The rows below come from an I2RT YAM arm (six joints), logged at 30 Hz.
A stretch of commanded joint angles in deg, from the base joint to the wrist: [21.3 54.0 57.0 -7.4 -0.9 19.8]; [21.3 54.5 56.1 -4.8 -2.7 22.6]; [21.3 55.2 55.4 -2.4 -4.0 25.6]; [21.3 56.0 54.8 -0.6 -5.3 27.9]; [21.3 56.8 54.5 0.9 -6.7 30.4]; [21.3 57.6 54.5 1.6 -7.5 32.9]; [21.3 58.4 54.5 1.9 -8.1 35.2]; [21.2 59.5 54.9 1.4 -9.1 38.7]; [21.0 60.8 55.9 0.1 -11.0 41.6]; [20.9 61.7 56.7 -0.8 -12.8 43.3]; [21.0 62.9 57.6 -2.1 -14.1 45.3]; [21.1 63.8 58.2 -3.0 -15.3 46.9]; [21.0 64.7 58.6 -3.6 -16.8 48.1]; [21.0 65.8 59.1 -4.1 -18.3 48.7]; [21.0 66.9 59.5 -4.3 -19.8 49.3]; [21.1 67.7 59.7 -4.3 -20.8 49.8]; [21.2 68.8 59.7 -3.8 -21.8 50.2]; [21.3 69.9 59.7 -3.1 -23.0 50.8]
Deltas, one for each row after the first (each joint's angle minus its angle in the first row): [0.0 0.5 -0.9 2.6 -1.8 2.8]; [0.0 1.2 -1.6 5.0 -3.1 5.8]; [0.0 2.0 -2.2 6.8 -4.4 8.1]; [0.0 2.8 -2.5 8.3 -5.8 10.6]; [0.0 3.6 -2.5 9.0 -6.6 13.1]; [0.0 4.4 -2.5 9.3 -7.2 15.4]; [-0.1 5.5 -2.1 8.8 -8.2 18.9]; [-0.3 6.8 -1.1 7.5 -10.1 21.8]; [-0.4 7.7 -0.3 6.6 -11.9 23.5]; [-0.3 8.9 0.6 5.3 -13.2 25.5]; [-0.2 9.8 1.2 4.4 -14.4 27.1]; [-0.3 10.7 1.6 3.8 -15.9 28.3]; [-0.3 11.8 2.1 3.3 -17.4 28.9]; [-0.3 12.9 2.5 3.1 -18.9 29.5]; [-0.2 13.7 2.7 3.1 -19.9 30.0]; [-0.1 14.8 2.7 3.6 -20.9 30.4]; [0.0 15.9 2.7 4.3 -22.1 31.0]
